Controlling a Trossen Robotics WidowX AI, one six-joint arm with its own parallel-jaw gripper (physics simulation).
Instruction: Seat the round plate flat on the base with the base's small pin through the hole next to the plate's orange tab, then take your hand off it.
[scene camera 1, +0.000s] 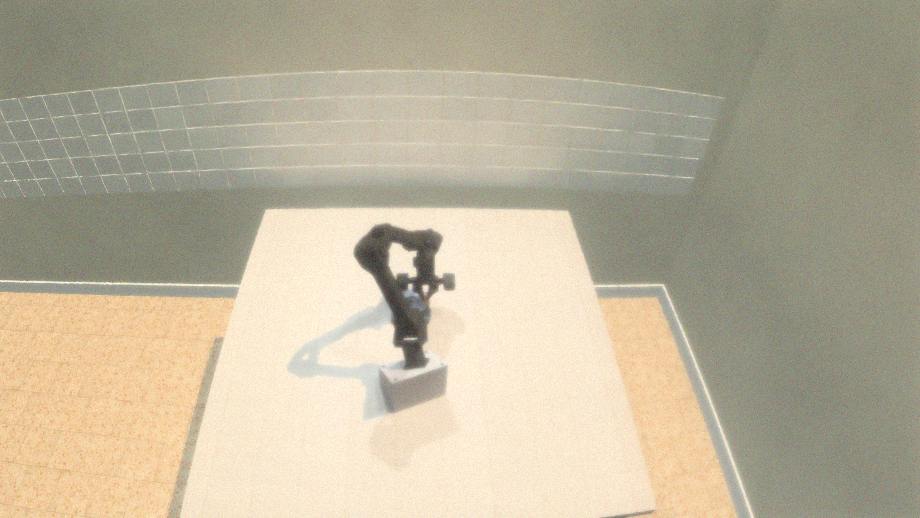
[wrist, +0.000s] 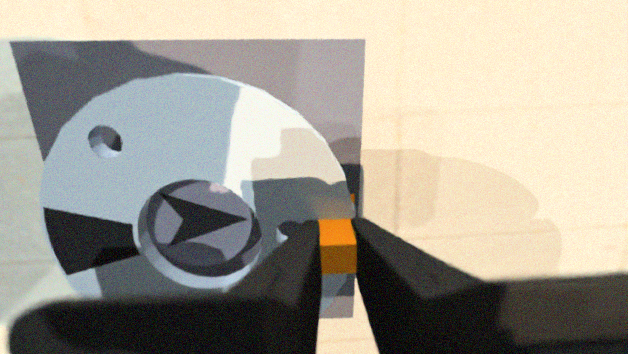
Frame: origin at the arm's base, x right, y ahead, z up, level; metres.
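Seen in the pictures: gripper, fingertip midpoint: (scene camera 1: 425, 299) (wrist: 334, 231); arm's base, link origin: (scene camera 1: 416, 364).
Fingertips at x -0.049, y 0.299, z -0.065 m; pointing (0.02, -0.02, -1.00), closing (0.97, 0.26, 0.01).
Note:
Offsets run from my fingertips to a thing's top centre. "*": to the spot under its first point. Level surfaces: height alone.
The round pale blue-grey plate {dy -0.013, dx -0.044, dz +0.014 m} (scene camera 1: 413, 296) (wrist: 165, 125) lies over the square grey base {* dy +0.049, dx -0.011, dz -0.028 m} (wrist: 330, 70). My gripper (scene camera 1: 424, 299) (wrist: 334, 231) is shut on the plate's orange tab {dy -0.001, dx +0.000, dz +0.014 m} (wrist: 337, 232) at the plate's right edge. Through the large middle hole shows a round grey hub {* dy -0.015, dx -0.046, dz -0.012 m} (wrist: 200, 227) with a black arrow pointing right. The small hole (wrist: 283, 232) next to the tab is partly hidden by the left finger, and the small pin cannot be made out. Another small hole (wrist: 105, 141) is at the upper left. Whether the plate touches the base is unclear.
A black wedge mark {* dy -0.022, dx -0.081, dz -0.004 m} (wrist: 90, 240) lies on the plate's left. A black strip {* dy +0.012, dx +0.008, dz -0.028 m} (wrist: 355, 175) with a bit of orange shows at the base's right edge. The arm's grey mounting block (scene camera 1: 415, 387) stands on the pale table {dz -0.052 m} (scene camera 1: 527, 398), in front of the plate.

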